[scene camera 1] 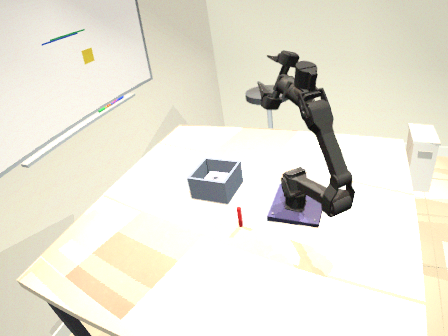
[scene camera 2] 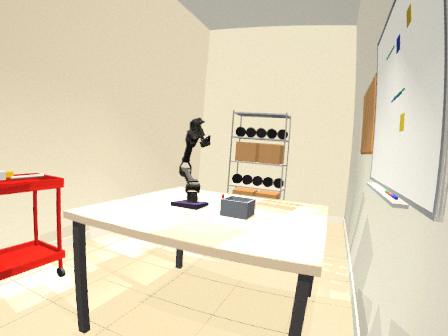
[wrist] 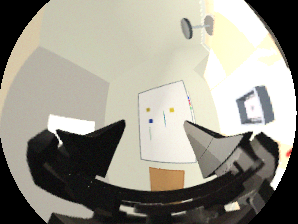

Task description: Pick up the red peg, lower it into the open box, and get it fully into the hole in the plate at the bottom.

grey box: scene camera 1; scene camera 2 235, 207; wrist
same spot on grey box: (wrist: 267, 116) = (scene camera 1: 229, 187)
